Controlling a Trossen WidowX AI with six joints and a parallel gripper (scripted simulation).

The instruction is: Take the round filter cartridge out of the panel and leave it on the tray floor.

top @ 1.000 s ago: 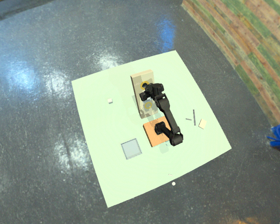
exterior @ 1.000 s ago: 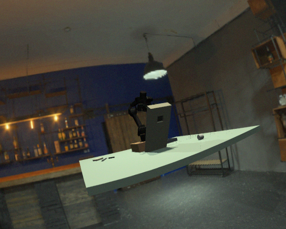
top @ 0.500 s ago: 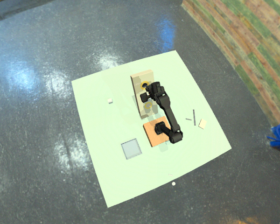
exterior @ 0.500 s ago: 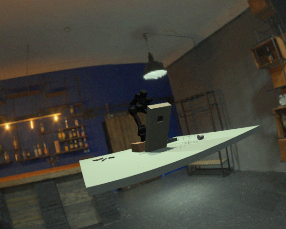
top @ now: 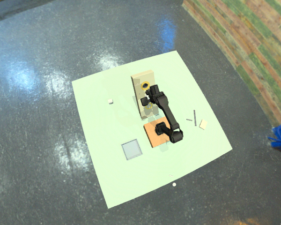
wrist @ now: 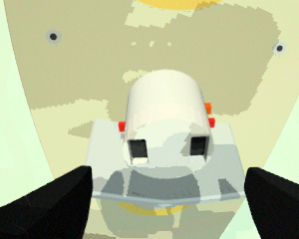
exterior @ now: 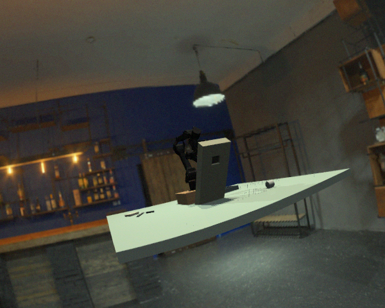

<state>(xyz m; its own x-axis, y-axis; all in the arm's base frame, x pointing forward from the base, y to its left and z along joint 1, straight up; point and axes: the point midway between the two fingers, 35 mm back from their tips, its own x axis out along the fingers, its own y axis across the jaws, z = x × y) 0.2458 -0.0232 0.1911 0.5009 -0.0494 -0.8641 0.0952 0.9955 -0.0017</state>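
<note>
The round filter cartridge lies 30 mm below my gripper tip and 30 mm ahead of it. Also, from my gripper tip: small tan plate 430 mm to the right, 410 mm behind, 240 mm below; small white cylinder 290 mm to the left, 220 mm below, 220 mm ahead; grey tray 310 mm to the left, 290 mm behind, 230 mm below.
</note>
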